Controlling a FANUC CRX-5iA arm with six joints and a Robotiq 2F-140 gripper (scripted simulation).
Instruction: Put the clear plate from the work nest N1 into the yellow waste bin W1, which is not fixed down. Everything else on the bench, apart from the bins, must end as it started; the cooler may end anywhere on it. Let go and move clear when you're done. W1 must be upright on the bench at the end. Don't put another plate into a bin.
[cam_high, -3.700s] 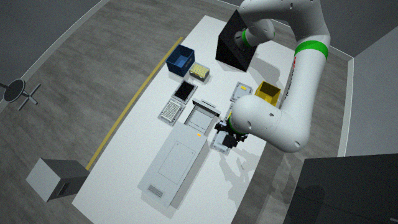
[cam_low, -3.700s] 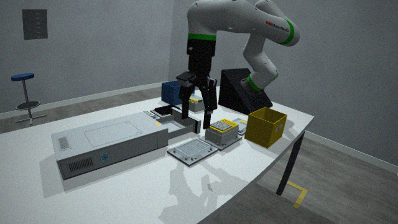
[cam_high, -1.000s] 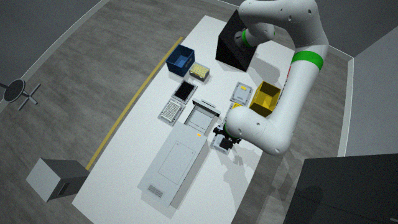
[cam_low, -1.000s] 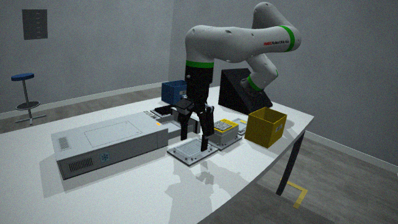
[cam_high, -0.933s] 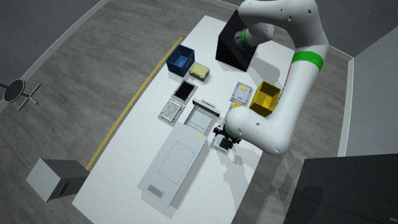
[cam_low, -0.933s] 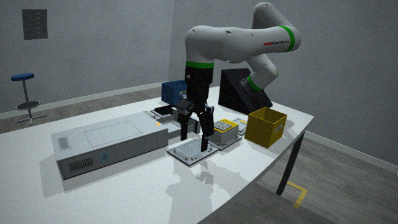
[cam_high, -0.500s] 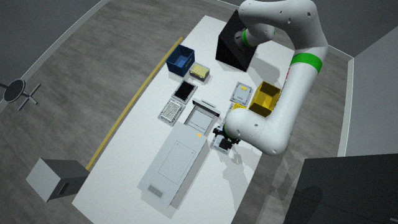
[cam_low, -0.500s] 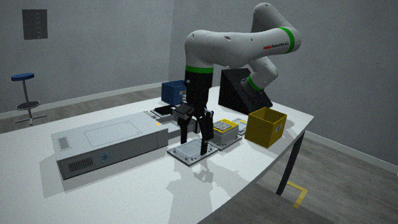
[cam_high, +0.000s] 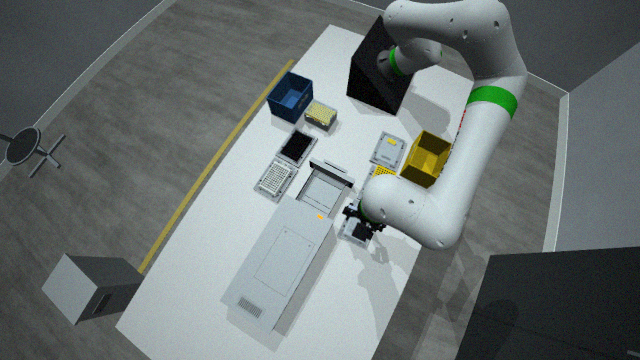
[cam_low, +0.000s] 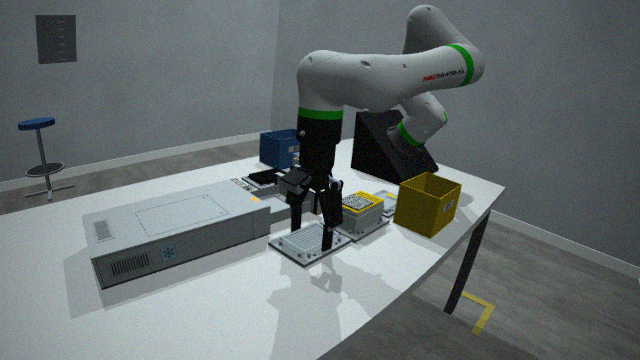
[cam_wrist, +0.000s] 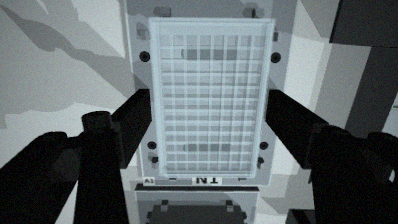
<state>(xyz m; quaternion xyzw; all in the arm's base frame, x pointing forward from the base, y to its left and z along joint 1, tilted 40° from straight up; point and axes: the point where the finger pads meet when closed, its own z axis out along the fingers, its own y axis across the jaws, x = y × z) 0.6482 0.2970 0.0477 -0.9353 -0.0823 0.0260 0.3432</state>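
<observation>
My gripper is now 20 mm above the clear plate. Also, from my hand: drawer 190 mm to the right, 10 mm ahead; then grey fixture plate 30 mm below; then yellow-topped tip box 170 mm behind, 20 mm to the right, 20 mm above.
</observation>
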